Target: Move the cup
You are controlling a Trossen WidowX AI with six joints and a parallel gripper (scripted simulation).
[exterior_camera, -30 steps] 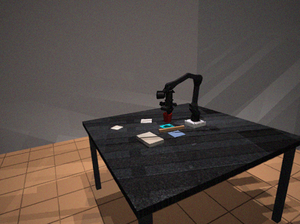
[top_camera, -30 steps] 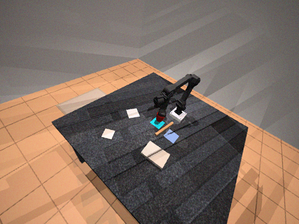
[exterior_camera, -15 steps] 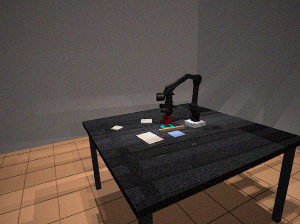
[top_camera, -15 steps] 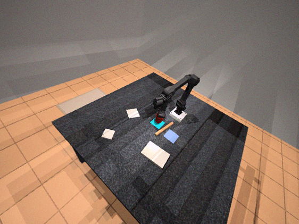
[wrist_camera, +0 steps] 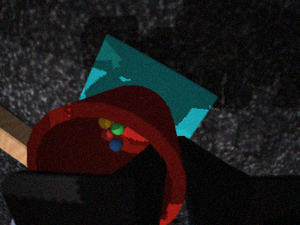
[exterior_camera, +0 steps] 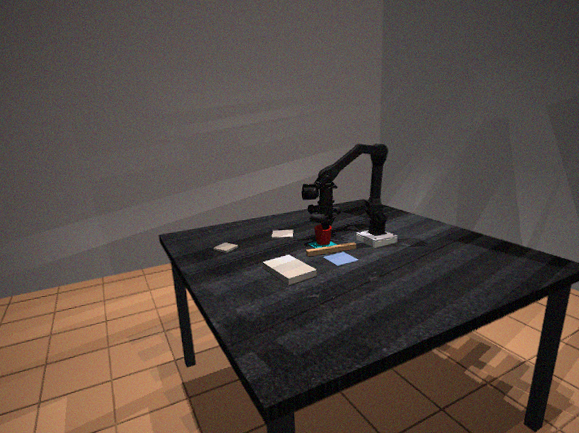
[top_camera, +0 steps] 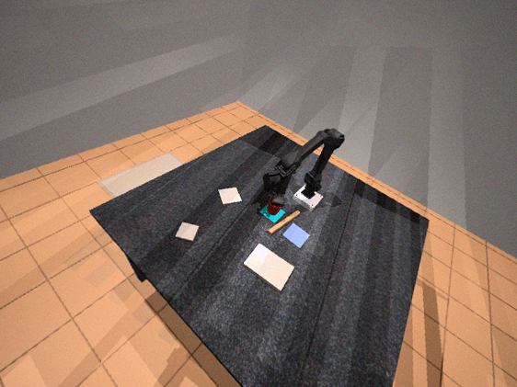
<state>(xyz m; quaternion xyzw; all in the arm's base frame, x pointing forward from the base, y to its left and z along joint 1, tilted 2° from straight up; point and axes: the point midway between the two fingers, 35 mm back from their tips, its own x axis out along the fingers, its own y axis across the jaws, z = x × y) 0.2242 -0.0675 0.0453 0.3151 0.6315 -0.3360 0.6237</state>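
Right now my gripper tip is 30 mm short of the red cup and 20 mm to the right of it. Also, from my gripper tip: cyan pad: 20 mm ahead, 20 mm to the left, 60 mm below; then pale blue pad: 30 mm ahead, 190 mm to the left, 60 mm below; then wooden bar: 30 mm ahead, 100 mm to the left, 50 mm below.
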